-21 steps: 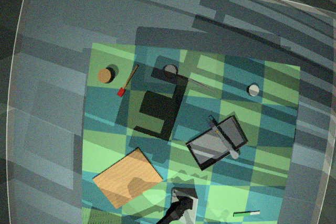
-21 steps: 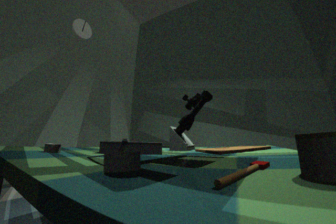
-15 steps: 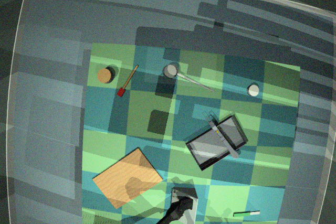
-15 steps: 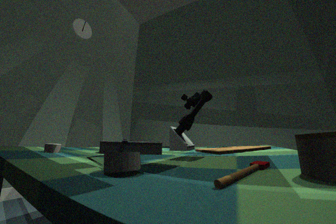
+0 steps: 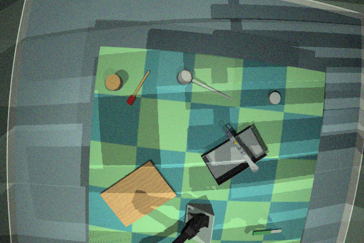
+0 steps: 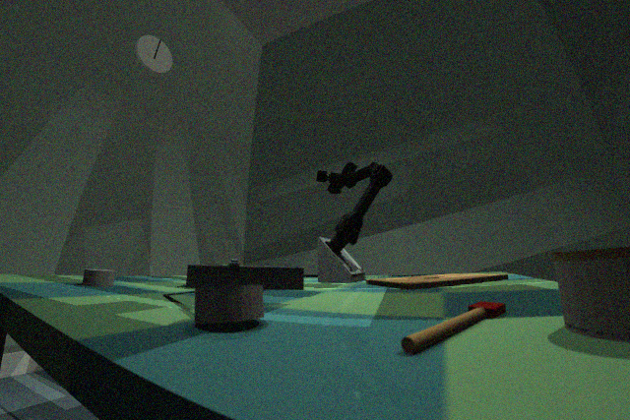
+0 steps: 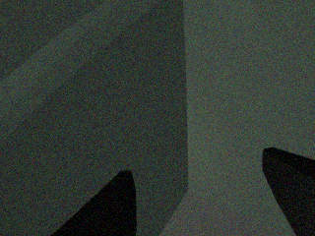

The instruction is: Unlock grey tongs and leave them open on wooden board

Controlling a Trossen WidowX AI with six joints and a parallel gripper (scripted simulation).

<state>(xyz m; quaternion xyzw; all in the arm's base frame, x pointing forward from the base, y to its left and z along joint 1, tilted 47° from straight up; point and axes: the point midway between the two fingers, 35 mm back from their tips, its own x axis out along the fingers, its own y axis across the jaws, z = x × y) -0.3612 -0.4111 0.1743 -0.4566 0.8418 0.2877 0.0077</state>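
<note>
The yellow lock piece is 780 mm ahead of my gripper tip, 40 mm to the left of it and 500 mm below it. From my gripper tip the other things lie so: red-headed spatula (1000 mm ahead, 570 mm to the left, 560 mm below); wooden board (450 mm ahead, 540 mm to the left, 560 mm below); roasting tin (710 mm ahead, 40 mm to the left, 540 mm below).
</note>
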